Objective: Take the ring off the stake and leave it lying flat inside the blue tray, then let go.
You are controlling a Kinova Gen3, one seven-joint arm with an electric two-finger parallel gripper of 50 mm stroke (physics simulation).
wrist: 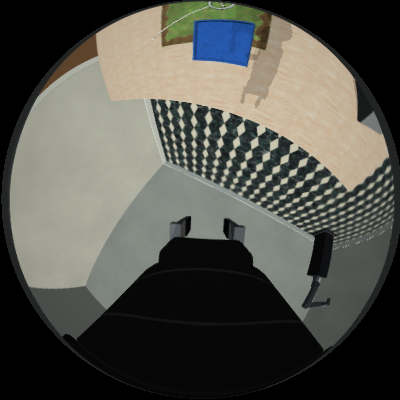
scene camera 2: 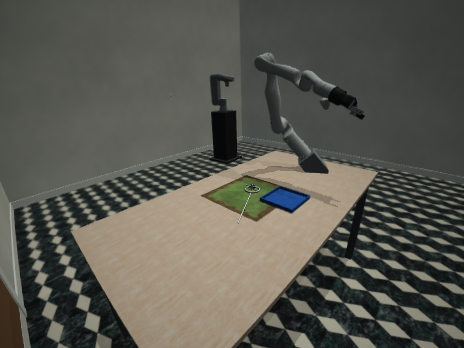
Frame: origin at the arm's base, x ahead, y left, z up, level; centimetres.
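Seen in the pictures: gripper, fingertip midpoint: [wrist: 206, 223] [scene camera 2: 362, 115]; arm's base at its link origin: [scene camera 2: 305, 155].
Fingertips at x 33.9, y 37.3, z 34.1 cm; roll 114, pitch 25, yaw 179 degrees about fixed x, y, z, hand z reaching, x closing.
Note:
Offsets run from my fingertips to a thing's top centre. "pt": to the spot under its first point. Level surfaces: height alone.
A thin pale ring {pt dy -51.9, dx +19.6, dz -43.5 cm} [scene camera 2: 245, 190] [wrist: 221, 9] is around a small dark shape at its middle, on or just above the green mat {dz -44.2 cm} [scene camera 2: 227, 195] [wrist: 175, 34]. The stake is too small to make out clearly. A thin white line {dy -41.3, dx +35.7, dz -43.5 cm} [scene camera 2: 244, 207] [wrist: 175, 21] runs from the ring across the mat's edge. The blue tray {dy -28.6, dx +16.3, dz -42.0 cm} [scene camera 2: 286, 199] [wrist: 220, 44] is empty and stands beside the ring, at the mat's edge. My gripper [scene camera 2: 360, 114] [wrist: 206, 223] is open and empty, high in the air, to the right of and well above the tray in the scene view.
The mat and tray are on a wooden table {dz -44.2 cm} [scene camera 2: 165, 255] [wrist: 145, 75]. My arm's base [scene camera 2: 313, 163] stands at the table's far end. A black pedestal [scene camera 2: 224, 135] [wrist: 320, 255] with a small grey arm [scene camera 2: 216, 90] [wrist: 312, 294] stands on the floor beyond the table. Walls rise behind.

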